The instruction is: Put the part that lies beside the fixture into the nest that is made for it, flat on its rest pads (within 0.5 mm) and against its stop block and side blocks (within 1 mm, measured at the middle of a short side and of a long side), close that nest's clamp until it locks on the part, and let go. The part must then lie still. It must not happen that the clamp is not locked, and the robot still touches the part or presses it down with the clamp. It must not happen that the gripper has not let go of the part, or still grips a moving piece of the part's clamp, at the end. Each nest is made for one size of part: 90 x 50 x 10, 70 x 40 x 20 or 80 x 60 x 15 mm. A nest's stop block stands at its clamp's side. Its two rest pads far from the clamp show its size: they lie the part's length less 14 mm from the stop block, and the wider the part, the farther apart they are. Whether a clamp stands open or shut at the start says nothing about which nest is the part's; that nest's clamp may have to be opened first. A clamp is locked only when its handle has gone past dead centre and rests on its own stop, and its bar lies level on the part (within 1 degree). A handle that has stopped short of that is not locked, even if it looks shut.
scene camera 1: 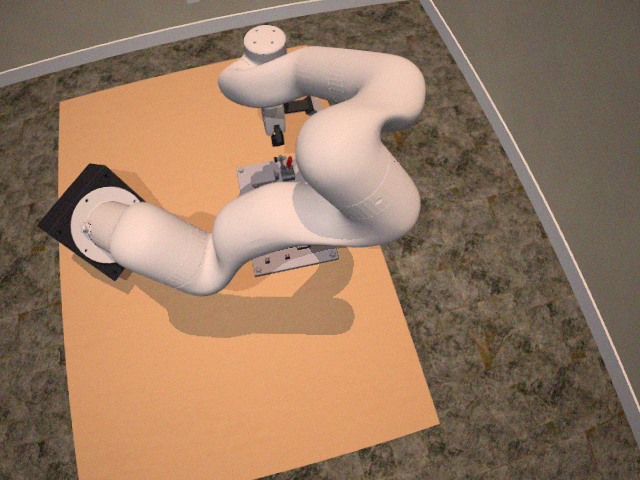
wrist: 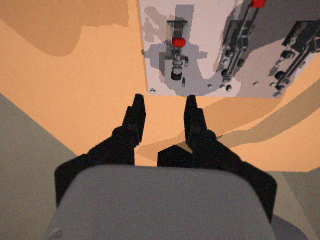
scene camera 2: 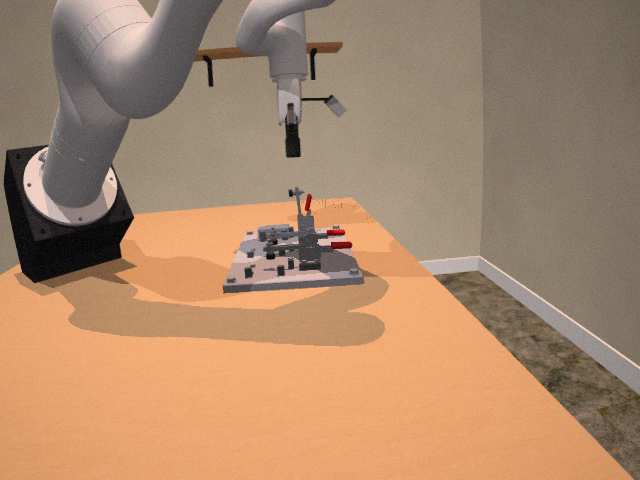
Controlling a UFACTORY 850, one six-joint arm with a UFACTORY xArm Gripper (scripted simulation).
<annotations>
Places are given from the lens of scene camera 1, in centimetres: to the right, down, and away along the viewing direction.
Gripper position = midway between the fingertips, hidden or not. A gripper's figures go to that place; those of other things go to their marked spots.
gripper (scene camera 1: 276,137): -11, -27, 110
grey fixture plate (scene camera 1: 316,254): -1, 4, 117
</annotations>
